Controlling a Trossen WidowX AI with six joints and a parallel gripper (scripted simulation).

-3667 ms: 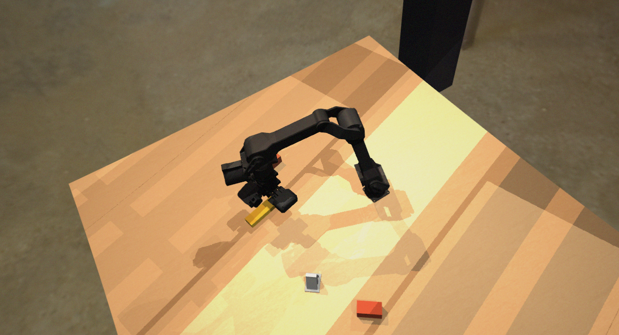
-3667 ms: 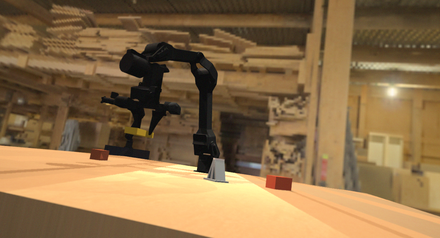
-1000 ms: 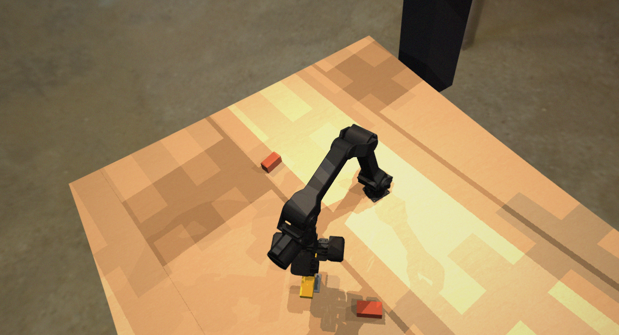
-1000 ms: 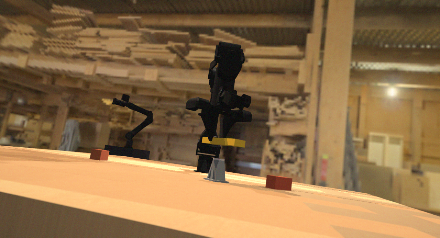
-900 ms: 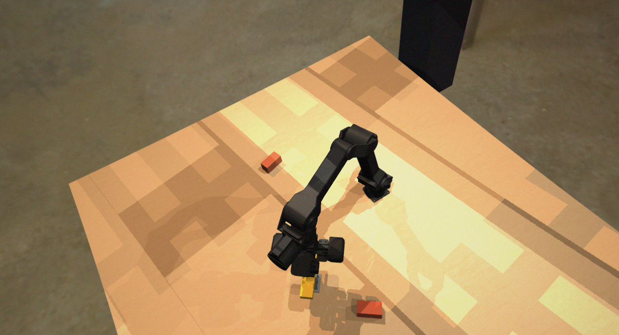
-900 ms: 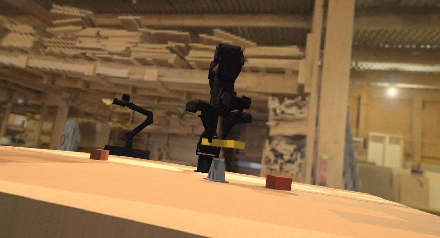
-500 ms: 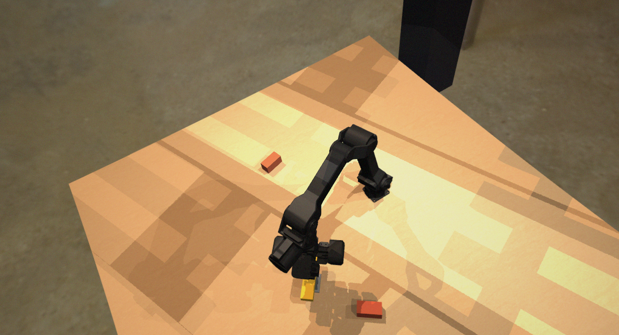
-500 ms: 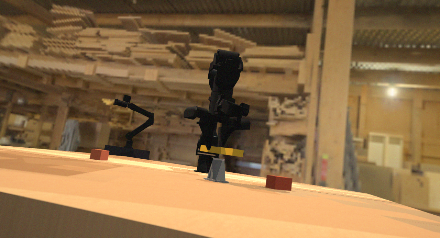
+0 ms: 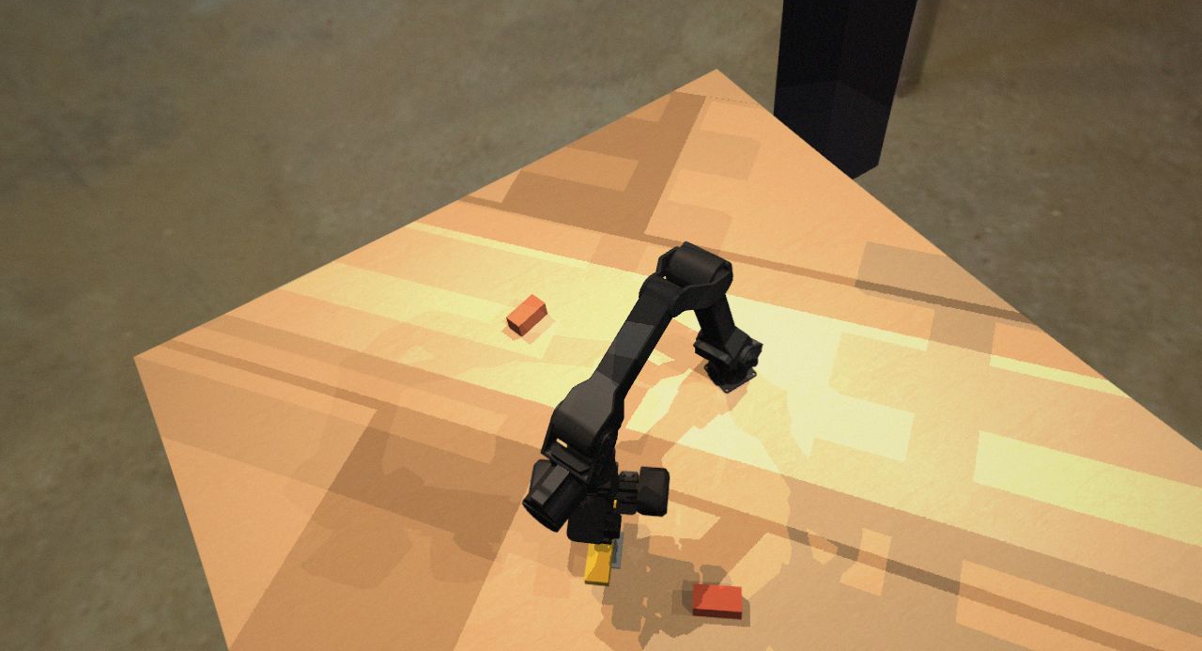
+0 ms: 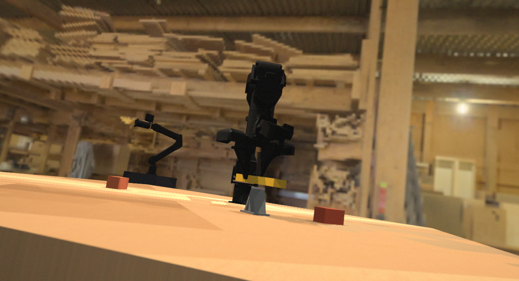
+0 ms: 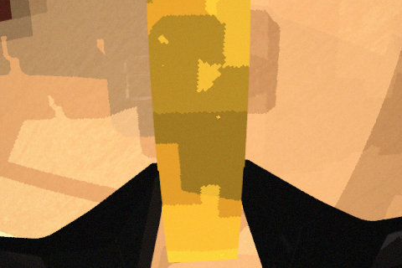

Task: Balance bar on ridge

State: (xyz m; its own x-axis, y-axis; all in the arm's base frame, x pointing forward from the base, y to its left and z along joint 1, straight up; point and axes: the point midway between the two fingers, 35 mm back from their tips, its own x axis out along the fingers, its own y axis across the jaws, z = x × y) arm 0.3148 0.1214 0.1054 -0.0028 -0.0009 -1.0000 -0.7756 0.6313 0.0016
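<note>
My gripper tip is now 20 mm to the right of the yellow bar and 20 mm short of it. Also, from my gripper tip: red block (420 mm to the right, 90 mm behind, 50 mm below).
</note>
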